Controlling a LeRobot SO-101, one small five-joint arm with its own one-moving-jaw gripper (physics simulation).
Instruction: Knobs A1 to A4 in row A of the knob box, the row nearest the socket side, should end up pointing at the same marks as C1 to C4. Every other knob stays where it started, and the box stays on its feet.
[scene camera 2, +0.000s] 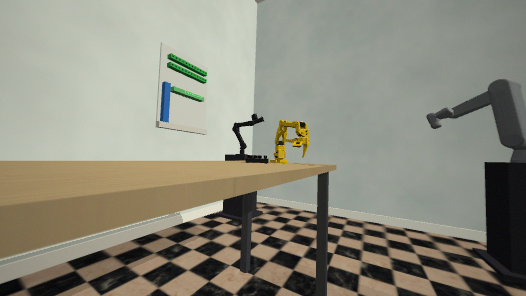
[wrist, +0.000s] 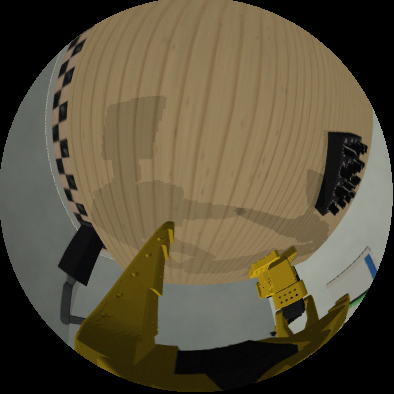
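Pixels of known places: hand, tool point: (scene camera 2: 302, 156) (wrist: 173, 229); arm's base, link origin: (scene camera 2: 276, 162) (wrist: 277, 254).
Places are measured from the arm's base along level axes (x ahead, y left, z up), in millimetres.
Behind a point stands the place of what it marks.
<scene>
The black knob box (scene camera 2: 257, 159) {x 240, y 13, z 18 mm} (wrist: 332, 167) {x 185, y 40, z 14 mm} stands on the table, beside the yellow arm's base in the scene view and at the right edge of the wrist view. Its several black knobs show from the side in the wrist view; the row letters, the marks and where each knob points are too small to read. My yellow gripper (scene camera 2: 300, 151) {x 122, y 198, z 37 mm} (wrist: 259, 261) is open and empty, with a wide gap between its jaws. It hangs above the table, apart from the box, on the far side of the arm's base from it in the scene view.
The wooden table (scene camera 2: 125, 182) {x 906, y 270, z 0 mm} (wrist: 225, 100) {x 194, y 176, z 0 mm} bears the yellow arm's base (scene camera 2: 280, 152) {x 30, y 37, z 60 mm} (wrist: 282, 282) {x 24, y 41, z 64 mm}. A black arm (scene camera 2: 240, 137) stands behind the box. A grey arm (scene camera 2: 505, 110) on a black pedestal (scene camera 2: 505, 215) stands at the right. A wall panel (scene camera 2: 187, 117) hangs at the left.
</scene>
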